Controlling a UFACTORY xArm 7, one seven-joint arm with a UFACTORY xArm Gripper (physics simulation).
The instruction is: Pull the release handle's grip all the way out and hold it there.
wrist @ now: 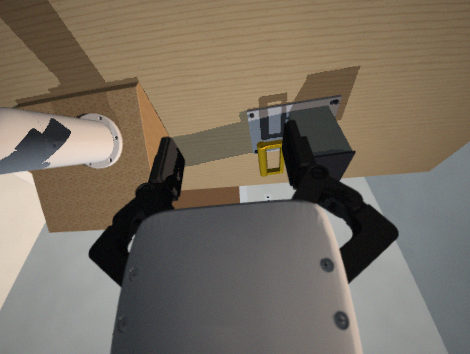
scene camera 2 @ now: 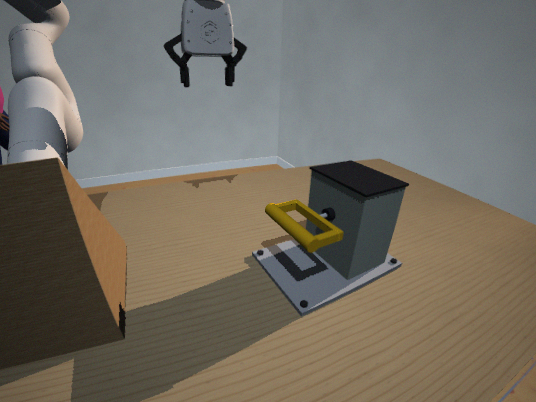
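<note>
The yellow release handle (scene camera 2: 291,227) (wrist: 262,161) is a rectangular loop with a thick grip bar on its outer side. It stands out from the grey housing (scene camera 2: 336,237) (wrist: 320,125) on a short rod through a black collar (scene camera 2: 328,214), above the grey base plate (scene camera 2: 312,295) (wrist: 254,131). My gripper (scene camera 2: 207,83) (wrist: 229,141) is open and empty, with its fingers pointing down. It is high above the table, up and to the left of the handle in the scene view. In the wrist view the right finger covers part of the housing and borders the handle's inner side.
A large wooden block (scene camera 2: 45,260) (wrist: 65,195) stands at the left and carries the arm's white base (scene camera 2: 37,110) (wrist: 55,140). The housing has a flat black top (scene camera 2: 359,177). Bolt heads sit at the plate's corners. The wooden table (scene camera 2: 425,320) (wrist: 200,65) extends around the plate.
</note>
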